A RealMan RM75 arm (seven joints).
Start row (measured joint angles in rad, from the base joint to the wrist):
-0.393, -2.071, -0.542, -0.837, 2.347, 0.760, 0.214
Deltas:
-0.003, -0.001, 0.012, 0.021, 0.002, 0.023, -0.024
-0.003, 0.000, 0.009, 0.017, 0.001, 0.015, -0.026
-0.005, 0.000, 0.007, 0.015, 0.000, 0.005, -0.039
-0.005, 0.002, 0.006, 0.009, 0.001, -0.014, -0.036
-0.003, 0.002, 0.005, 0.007, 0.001, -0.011, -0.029
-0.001, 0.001, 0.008, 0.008, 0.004, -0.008, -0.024
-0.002, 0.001, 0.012, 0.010, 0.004, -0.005, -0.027
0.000, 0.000, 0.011, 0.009, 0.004, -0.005, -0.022
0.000, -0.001, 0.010, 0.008, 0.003, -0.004, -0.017
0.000, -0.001, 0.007, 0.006, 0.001, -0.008, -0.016
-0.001, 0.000, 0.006, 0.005, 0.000, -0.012, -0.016
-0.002, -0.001, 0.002, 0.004, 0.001, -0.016, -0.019
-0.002, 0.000, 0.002, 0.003, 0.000, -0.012, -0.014
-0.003, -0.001, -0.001, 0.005, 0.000, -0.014, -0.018
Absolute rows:
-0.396, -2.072, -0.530, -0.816, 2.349, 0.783, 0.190
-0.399, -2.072, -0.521, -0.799, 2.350, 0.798, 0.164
-0.404, -2.072, -0.514, -0.784, 2.350, 0.803, 0.125
-0.409, -2.070, -0.508, -0.775, 2.351, 0.789, 0.089
-0.412, -2.068, -0.503, -0.768, 2.352, 0.778, 0.060
-0.413, -2.067, -0.495, -0.760, 2.356, 0.770, 0.036
-0.415, -2.066, -0.483, -0.750, 2.360, 0.765, 0.009
-0.415, -2.066, -0.472, -0.741, 2.364, 0.760, -0.013
-0.415, -2.067, -0.462, -0.733, 2.367, 0.756, -0.030
-0.415, -2.068, -0.455, -0.727, 2.368, 0.748, -0.046
-0.416, -2.068, -0.449, -0.722, 2.368, 0.736, -0.062
-0.418, -2.069, -0.447, -0.718, 2.369, 0.720, -0.081
-0.420, -2.069, -0.445, -0.715, 2.369, 0.708, -0.095
-0.423, -2.070, -0.446, -0.710, 2.369, 0.694, -0.113

